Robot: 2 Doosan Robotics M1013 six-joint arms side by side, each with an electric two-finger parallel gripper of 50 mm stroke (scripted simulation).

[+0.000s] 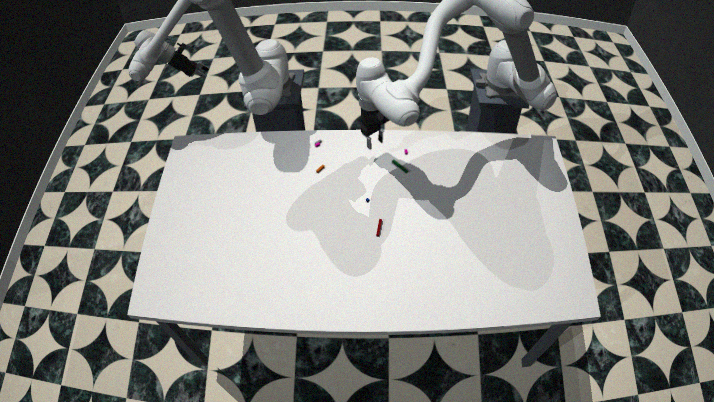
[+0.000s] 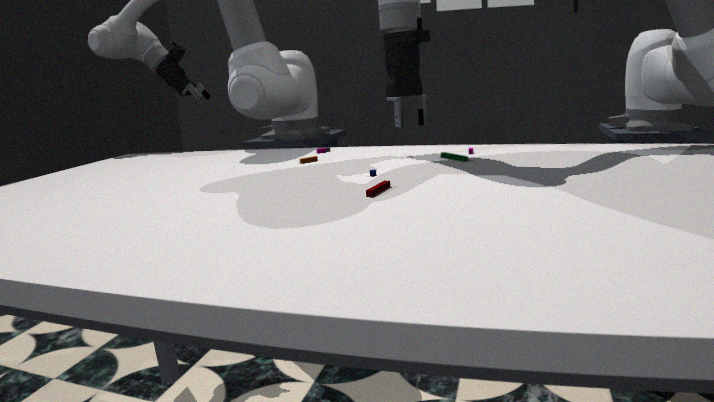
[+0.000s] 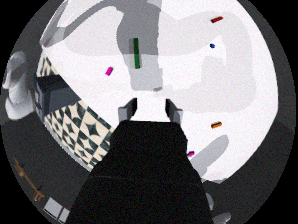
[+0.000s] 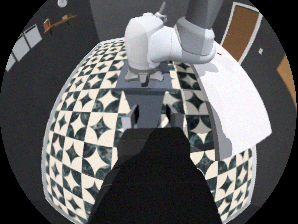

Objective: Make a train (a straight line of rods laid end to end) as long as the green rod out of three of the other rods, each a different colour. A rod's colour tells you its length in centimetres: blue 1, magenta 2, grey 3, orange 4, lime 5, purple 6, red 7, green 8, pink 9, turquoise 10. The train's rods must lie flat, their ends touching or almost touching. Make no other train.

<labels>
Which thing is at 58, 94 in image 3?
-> An arm base pedestal.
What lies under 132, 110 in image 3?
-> My left gripper.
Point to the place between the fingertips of my left gripper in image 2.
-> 410, 125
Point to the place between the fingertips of my right gripper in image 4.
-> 152, 110
</labels>
